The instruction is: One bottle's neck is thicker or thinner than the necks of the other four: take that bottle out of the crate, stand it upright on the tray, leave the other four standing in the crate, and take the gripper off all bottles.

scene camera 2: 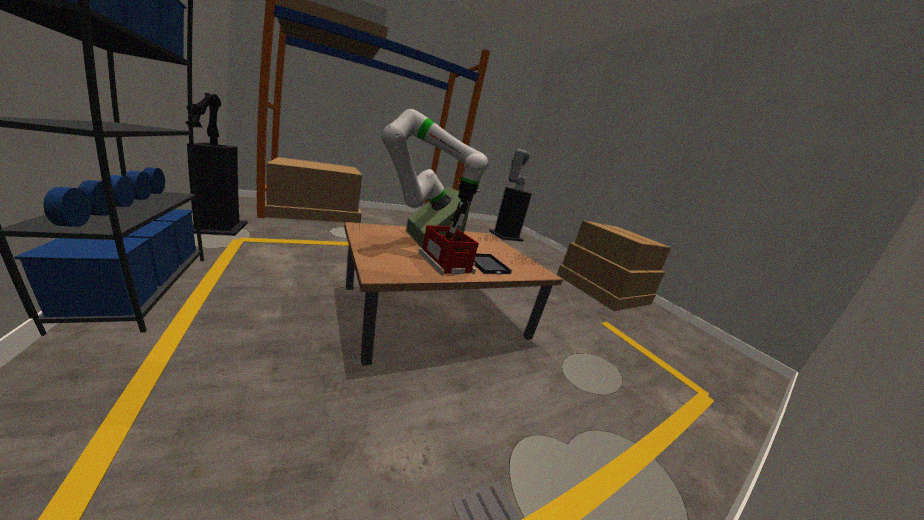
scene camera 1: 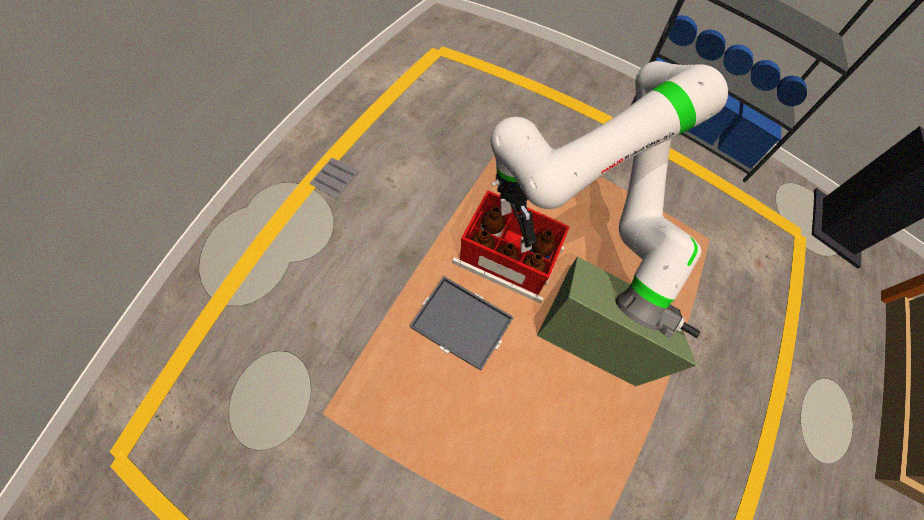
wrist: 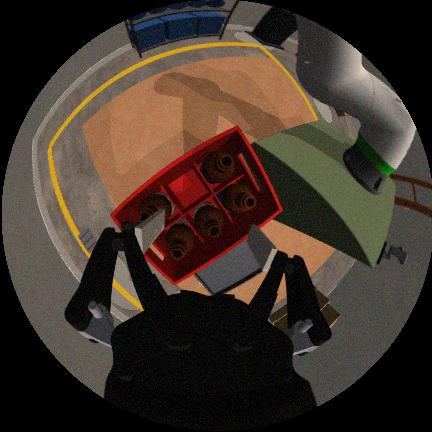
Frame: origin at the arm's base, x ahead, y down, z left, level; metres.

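Seen in the pictures: gripper, fingertip midpoint: (scene camera 2: 455, 228) (scene camera 1: 515, 231) (wrist: 207, 226); arm's base at its link origin: (scene camera 2: 442, 203) (scene camera 1: 638, 313) (wrist: 363, 170).
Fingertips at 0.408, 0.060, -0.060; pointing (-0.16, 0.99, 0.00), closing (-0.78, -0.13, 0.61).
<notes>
Offsets run from my fingertips to a thing's top centre, as dx, dy, dz. "pt": to the spot under its first point. Level surfaces: height alone.
The red crate {-0.001, +0.030, -0.017} (scene camera 1: 470, 254) (scene camera 2: 457, 255) (wrist: 267, 202) stands on the table and holds five brown bottles, with its back middle compartment empty. The back row has a left bottle {+0.092, +0.042, -0.055} (scene camera 1: 494, 221) (wrist: 155, 206) and a right bottle {-0.082, +0.042, -0.073} (scene camera 1: 545, 241) (wrist: 218, 166). The front row has a left bottle {+0.079, +0.042, +0.035} (wrist: 180, 241), a middle bottle {-0.005, +0.042, +0.030} (wrist: 208, 221) and a right bottle {-0.091, +0.042, +0.014} (wrist: 239, 198). I cannot tell which neck differs. My gripper (scene camera 1: 516, 226) (wrist: 207, 226) is open and empty, low over the crate; one finger partly hides the back left bottle in the wrist view. The grey tray {pt +0.008, +0.200, +0.257} (scene camera 1: 462, 323) (scene camera 2: 492, 263) (wrist: 230, 267) bears no bottle.
The green arm base block (scene camera 1: 607, 323) (wrist: 320, 175) stands on the table {dy +0.205} (scene camera 1: 517, 439) (scene camera 2: 387, 258) beside the crate and tray. A pale strip {pt -0.013, +0.178, +0.086} (scene camera 1: 497, 280) lies along the crate's tray side. A shelf rack (scene camera 1: 796, 127) with blue bins and stacked boxes (scene camera 2: 614, 265) stand off the table.
</notes>
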